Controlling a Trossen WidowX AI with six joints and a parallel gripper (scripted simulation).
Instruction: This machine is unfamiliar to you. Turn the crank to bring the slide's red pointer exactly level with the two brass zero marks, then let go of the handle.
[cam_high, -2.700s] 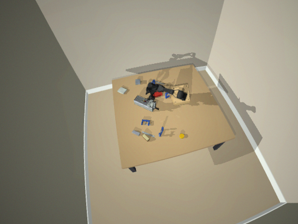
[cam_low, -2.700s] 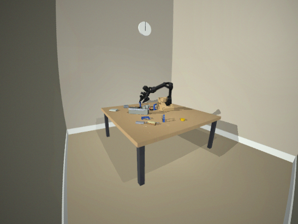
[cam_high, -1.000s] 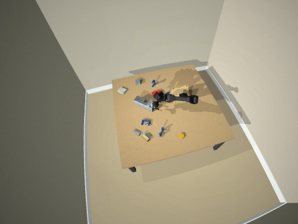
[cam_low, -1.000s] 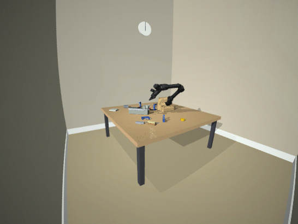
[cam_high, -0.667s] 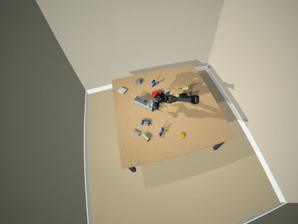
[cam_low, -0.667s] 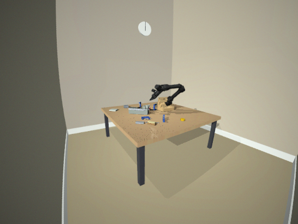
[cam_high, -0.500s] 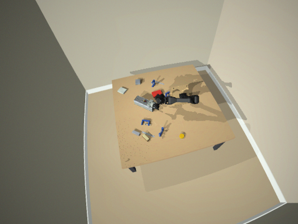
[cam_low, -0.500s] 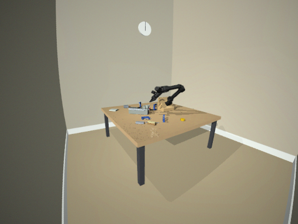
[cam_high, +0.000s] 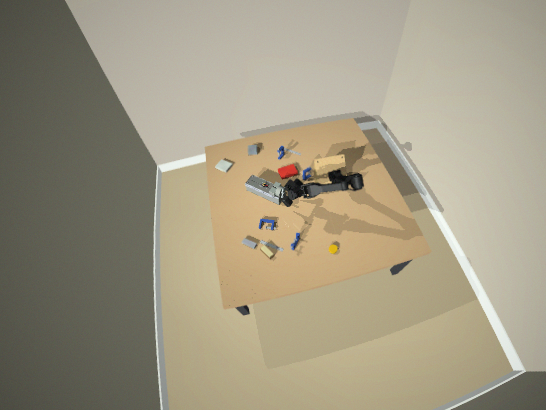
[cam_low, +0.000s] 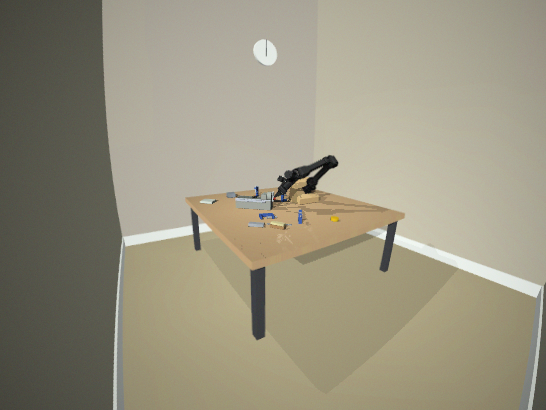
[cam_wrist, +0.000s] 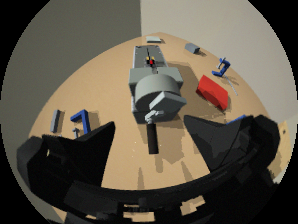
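My gripper tip is 40 mm above the dark crank handle, 10 mm to the right of it and 10 mm past it. Round my gripper tip: red pointer 110 mm to the right, 90 mm ahead, 20 mm below; then tan block 310 mm to the left, 190 mm ahead, 90 mm below; then yellow disc 390 mm to the left, 190 mm behind, 90 mm below.
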